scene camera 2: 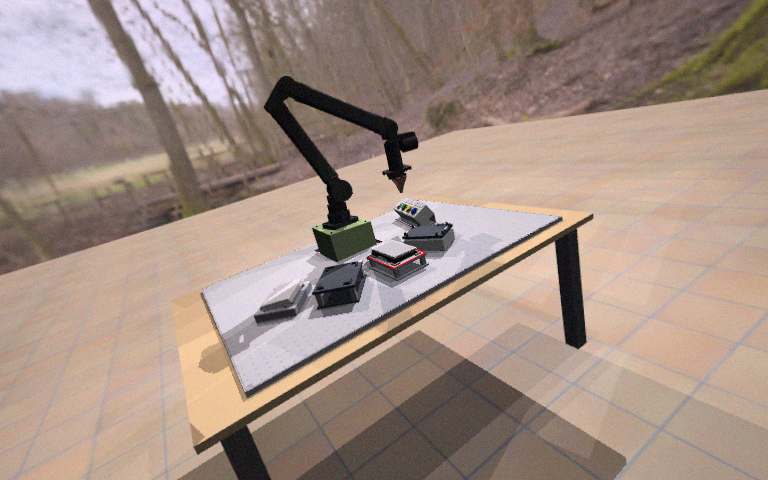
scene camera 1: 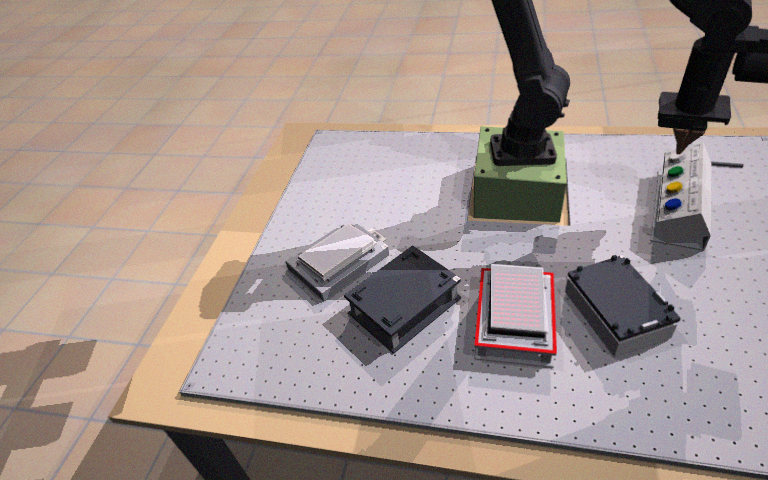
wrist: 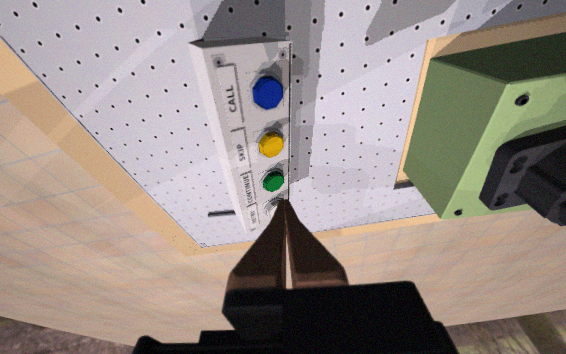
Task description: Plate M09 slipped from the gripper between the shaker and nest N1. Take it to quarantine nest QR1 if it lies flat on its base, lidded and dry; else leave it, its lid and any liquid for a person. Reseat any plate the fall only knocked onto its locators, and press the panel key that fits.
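Seen in the pictures: gripper, fingertip midpoint: [scene camera 2: 401, 193] [scene camera 1: 678, 152] [wrist: 284, 205]; arm's base, link origin: [scene camera 2: 340, 224] [scene camera 1: 522, 152] [wrist: 552, 160].
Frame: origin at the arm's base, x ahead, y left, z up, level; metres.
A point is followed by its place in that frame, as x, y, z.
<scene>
My gripper [scene camera 1: 679, 151] {0.094, 0.255, 0.040} [scene camera 2: 400, 191] {0.094, 0.255, 0.040} [wrist: 284, 205] {0.094, 0.255, 0.040} is shut and empty. Its tips are at the white key end of the key panel [scene camera 1: 700, 198] {0.164, 0.281, -0.011} [scene camera 2: 419, 212] {0.190, 0.237, -0.032} [wrist: 212, 95] {0.176, 0.279, -0.011}, seemingly just above the white key [scene camera 1: 675, 159] {0.027, 0.291, -0.027} [wrist: 273, 206] {0.028, 0.295, -0.023}, which they partly hide in the wrist view; contact cannot be told. The green key [scene camera 1: 675, 170] {0.064, 0.278, -0.024} [wrist: 273, 181] {0.068, 0.278, -0.023}, labelled CONTINUE, the yellow key [scene camera 1: 673, 186] {0.111, 0.258, -0.025} [wrist: 271, 144] {0.113, 0.259, -0.024}, labelled SKIP, and the blue key [scene camera 1: 672, 204] {0.161, 0.239, -0.024} [wrist: 268, 92] {0.158, 0.241, -0.024}, labelled CALL, are uncovered. A pale plate [scene camera 1: 516, 297] {0.351, -0.062, -0.032} [scene camera 2: 394, 250] {0.368, -0.072, -0.032} sits on the red-bordered nest [scene camera 1: 515, 348] {0.432, -0.074, -0.054} [scene camera 2: 380, 263] {0.349, -0.121, -0.056}. No plate number is readable.
Another pale plate [scene camera 1: 339, 249] {0.199, -0.366, -0.050} sits on a low grey base [scene camera 1: 355, 272] {0.235, -0.337, -0.077} at the left. Beside it stands a dark raised nest [scene camera 1: 402, 294] {0.325, -0.246, -0.041} [scene camera 2: 339, 277] {0.321, -0.253, -0.042}. A dark-topped block [scene camera 1: 623, 300] {0.361, 0.101, -0.039} [scene camera 2: 428, 233] {0.371, 0.081, -0.039} stands near the panel. The green arm pedestal [scene camera 1: 518, 198] {0.086, -0.017, -0.049} [wrist: 450, 130] {0.042, 0.077, -0.043} is nearby.
</scene>
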